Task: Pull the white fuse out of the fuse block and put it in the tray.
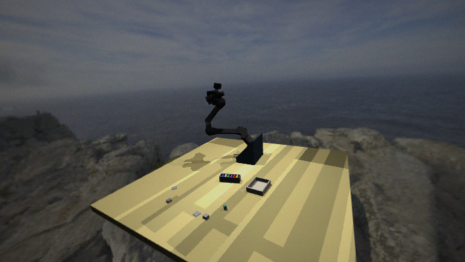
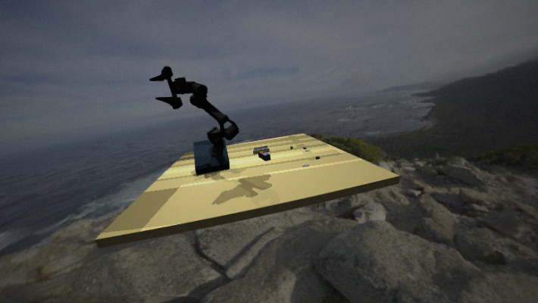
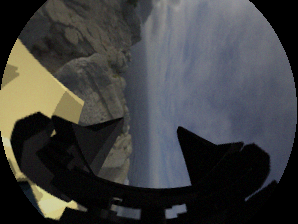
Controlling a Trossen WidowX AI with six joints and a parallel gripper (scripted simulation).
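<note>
My gripper tip is 49 cm short of the white fuse, 36 cm to the right of it and 50 cm above it. Also, from my gripper tip: tray (48 cm ahead, 59 cm to the left, 52 cm below); then teal cylinder (72 cm ahead, 50 cm to the left, 52 cm below).
</note>
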